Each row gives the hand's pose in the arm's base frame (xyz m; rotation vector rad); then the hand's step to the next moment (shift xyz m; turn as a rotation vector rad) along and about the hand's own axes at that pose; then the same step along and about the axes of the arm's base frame.
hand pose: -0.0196 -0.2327 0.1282 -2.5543 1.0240 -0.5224
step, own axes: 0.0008 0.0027 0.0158 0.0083 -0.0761 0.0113
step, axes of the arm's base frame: 0.0061 0.0003 -0.0148 0.0552 0.0480 0.0251
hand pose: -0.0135 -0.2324 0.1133 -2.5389 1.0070 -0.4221
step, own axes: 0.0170 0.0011 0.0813 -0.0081 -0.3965 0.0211
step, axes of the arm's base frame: 0.0442 0.0061 -0.0701 0.2366 0.2775 0.1572
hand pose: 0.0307 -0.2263 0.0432 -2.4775 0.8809 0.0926
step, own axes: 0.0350 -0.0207 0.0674 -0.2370 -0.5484 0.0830
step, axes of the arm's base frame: 0.0470 0.0262 -0.0575 0.1549 0.5392 0.2215
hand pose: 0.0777 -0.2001 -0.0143 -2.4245 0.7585 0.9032
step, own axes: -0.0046 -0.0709 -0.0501 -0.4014 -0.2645 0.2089
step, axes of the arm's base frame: 0.0641 0.0265 0.0525 -0.1842 0.4525 0.1898
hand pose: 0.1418 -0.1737 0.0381 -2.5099 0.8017 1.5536
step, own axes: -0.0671 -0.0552 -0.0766 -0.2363 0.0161 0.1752
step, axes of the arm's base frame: 0.0648 0.0479 0.0832 -0.2318 0.1362 0.1206
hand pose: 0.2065 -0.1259 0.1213 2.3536 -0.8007 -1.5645
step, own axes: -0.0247 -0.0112 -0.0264 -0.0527 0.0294 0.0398
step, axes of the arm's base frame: 0.0202 0.0194 0.0255 -0.0607 0.0090 0.0382
